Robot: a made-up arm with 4 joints. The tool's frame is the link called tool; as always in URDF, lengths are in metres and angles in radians.
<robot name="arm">
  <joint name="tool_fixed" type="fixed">
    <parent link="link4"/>
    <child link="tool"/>
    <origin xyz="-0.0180 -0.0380 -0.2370" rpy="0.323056 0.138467 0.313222"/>
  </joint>
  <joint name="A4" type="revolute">
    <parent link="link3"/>
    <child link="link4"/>
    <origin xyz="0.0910 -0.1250 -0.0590" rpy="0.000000 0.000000 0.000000"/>
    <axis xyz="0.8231 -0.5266 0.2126"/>
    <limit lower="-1.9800" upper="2.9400" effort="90" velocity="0.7"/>
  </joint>
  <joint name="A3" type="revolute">
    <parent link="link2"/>
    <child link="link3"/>
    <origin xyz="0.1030 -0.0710 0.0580" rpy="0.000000 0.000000 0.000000"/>
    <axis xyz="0 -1 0"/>
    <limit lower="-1.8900" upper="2.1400" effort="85" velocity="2"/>
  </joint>
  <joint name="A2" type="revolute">
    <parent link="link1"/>
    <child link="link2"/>
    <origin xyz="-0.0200 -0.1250 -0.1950" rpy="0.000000 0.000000 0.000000"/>
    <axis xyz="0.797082 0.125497 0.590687"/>
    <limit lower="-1.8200" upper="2.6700" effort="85" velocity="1.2"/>
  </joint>
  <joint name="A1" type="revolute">
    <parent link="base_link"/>
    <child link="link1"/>
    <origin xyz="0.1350 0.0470 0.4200" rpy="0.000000 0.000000 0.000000"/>
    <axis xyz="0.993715 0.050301 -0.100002"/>
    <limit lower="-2.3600" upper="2.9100" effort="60" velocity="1.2"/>
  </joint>
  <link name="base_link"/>
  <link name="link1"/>
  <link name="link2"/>
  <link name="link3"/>
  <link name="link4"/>
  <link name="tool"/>
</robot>
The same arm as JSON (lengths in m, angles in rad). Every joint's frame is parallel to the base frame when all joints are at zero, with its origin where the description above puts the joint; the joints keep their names.
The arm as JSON. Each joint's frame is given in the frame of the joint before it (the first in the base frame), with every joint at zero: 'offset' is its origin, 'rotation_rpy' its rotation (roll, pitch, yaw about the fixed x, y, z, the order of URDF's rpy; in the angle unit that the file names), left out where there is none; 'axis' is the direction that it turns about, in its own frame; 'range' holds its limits. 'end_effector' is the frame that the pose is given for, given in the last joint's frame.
{"length_unit": "m", "angle_unit": "rad", "chain": [{"id": "A1", "offset": [0.135, 0.047, 0.42], "axis": [0.993715, 0.050301, -0.100002], "range": [-2.36, 2.91]}, {"id": "A2", "offset": [-0.02, -0.125, -0.195], "axis": [0.797082, 0.125497, 0.590687], "range": [-1.82, 2.67]}, {"id": "A3", "offset": [0.103, -0.071, 0.058], "axis": [0.0, -1.0, 0.0], "range": [-1.89, 2.14]}, {"id": "A4", "offset": [0.091, -0.125, -0.059], "axis": [0.8231, -0.5266, 0.2126], "range": [-1.98, 2.94]}], "end_effector": {"offset": [-0.018, -0.038, -0.237], "rotation_rpy": [0.3231, 0.1385, 0.3132]}}
